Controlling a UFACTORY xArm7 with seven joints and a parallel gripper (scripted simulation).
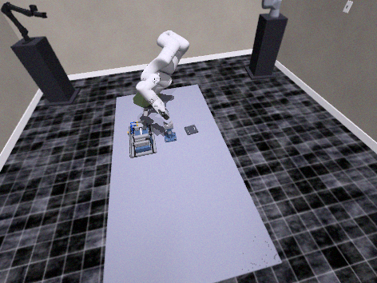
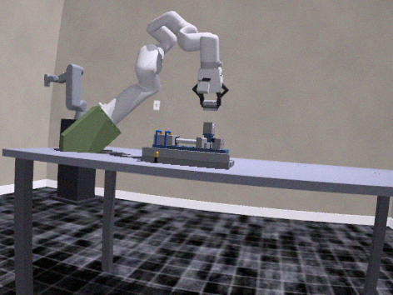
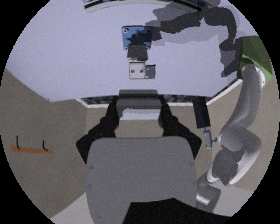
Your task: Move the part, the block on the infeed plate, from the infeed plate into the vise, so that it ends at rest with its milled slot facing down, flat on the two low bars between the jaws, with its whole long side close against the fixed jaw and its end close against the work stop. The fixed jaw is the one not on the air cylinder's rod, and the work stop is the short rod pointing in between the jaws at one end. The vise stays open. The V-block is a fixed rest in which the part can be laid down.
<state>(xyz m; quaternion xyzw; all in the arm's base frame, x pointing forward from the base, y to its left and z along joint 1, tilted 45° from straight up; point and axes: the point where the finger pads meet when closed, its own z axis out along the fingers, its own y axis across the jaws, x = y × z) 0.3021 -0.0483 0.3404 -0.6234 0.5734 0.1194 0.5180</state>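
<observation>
Right now the part is 1 cm below my hand. Round my hand: air cylinder (8 cm behind, 22 cm to the right, 17 cm below); blue vise bed (1 cm ahead, 21 cm to the right, 20 cm below).
</observation>
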